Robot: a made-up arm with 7 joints.
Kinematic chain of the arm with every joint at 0, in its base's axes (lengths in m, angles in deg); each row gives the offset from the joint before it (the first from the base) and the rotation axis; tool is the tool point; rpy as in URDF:
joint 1: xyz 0 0 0.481 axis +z
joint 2: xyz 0 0 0 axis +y
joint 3: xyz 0 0 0.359 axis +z
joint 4: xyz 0.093 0 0 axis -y
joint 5: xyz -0.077 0 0.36 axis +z
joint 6: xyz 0 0 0 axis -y
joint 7: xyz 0.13 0 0 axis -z
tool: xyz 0 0 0 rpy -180 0 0
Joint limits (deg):
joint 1: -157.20..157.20
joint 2: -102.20..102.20
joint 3: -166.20..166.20
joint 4: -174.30..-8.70
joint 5: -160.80..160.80
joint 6: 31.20..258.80
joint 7: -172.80..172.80
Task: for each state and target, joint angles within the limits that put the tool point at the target. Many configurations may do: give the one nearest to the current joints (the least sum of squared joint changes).
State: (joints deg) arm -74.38 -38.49 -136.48 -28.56 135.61 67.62 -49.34
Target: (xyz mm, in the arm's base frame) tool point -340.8 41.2 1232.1
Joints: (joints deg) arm -59.14 -10.07 -124.58 -40.02 122.55 33.13 -49.34
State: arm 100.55 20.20 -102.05 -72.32 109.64 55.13 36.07
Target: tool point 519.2 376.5 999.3
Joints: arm 81.02 38.26 -92.33 -59.42 113.40 63.57 36.07
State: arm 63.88 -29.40 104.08 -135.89 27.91 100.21 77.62
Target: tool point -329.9 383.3 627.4
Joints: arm 47.98 -28.10 77.70 -133.67 29.35 104.11 77.62
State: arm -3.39 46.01 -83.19 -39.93 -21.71 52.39 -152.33
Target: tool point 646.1 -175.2 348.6
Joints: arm 23.01 69.28 -50.51 -74.62 -12.72 33.23 -152.33
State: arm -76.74 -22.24 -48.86 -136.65 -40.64 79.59 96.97
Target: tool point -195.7 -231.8 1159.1
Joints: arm -73.07 -34.38 -26.70 -87.18 -40.23 93.83 96.97
